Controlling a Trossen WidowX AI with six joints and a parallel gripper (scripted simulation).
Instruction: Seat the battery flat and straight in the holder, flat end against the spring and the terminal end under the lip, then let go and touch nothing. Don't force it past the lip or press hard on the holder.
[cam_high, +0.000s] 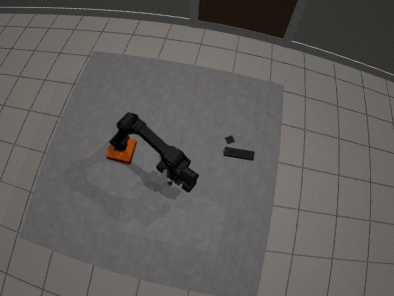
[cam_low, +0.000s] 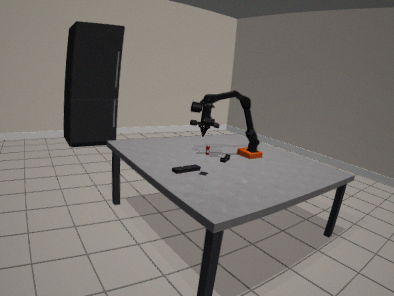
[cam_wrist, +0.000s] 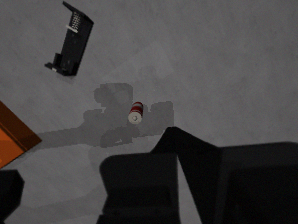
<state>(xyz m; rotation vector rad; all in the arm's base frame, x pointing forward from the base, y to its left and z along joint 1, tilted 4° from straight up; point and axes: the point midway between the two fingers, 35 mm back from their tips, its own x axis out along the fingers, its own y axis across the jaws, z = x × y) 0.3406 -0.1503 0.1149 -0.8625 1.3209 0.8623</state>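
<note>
Right now the battery is 4 cm behind my gripper tip, 2 cm to the left of it and 9 cm below it. Also, from my gripper tip: black piece 22 cm ahead, 32 cm to the left, 12 cm below.
</note>
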